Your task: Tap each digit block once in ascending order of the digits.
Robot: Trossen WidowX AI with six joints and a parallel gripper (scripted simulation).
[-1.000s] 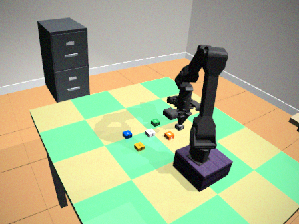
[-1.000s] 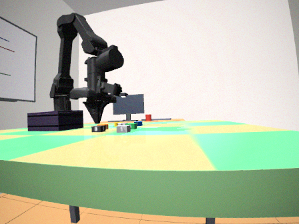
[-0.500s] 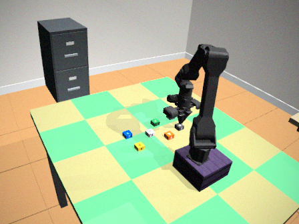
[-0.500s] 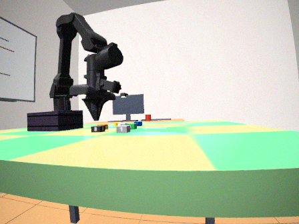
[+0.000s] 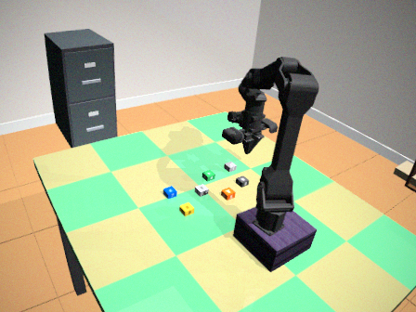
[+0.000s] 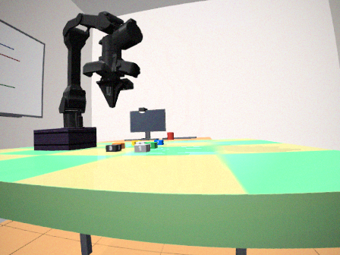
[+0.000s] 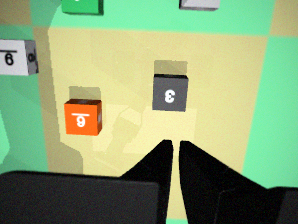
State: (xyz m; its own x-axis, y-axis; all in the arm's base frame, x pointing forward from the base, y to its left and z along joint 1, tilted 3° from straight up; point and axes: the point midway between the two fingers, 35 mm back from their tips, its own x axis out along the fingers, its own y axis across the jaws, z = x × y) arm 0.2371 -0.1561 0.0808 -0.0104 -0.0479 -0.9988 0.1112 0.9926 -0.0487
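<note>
My gripper tip is now 110 mm above the green block, 100 mm short of it and 70 mm to the right of it. Also, from my gripper tip: dark grey block (110 mm below); then orange block (110 mm below, 90 mm to the left, 20 mm behind); then white block (140 mm to the left, 110 mm below, 50 mm ahead).
</note>
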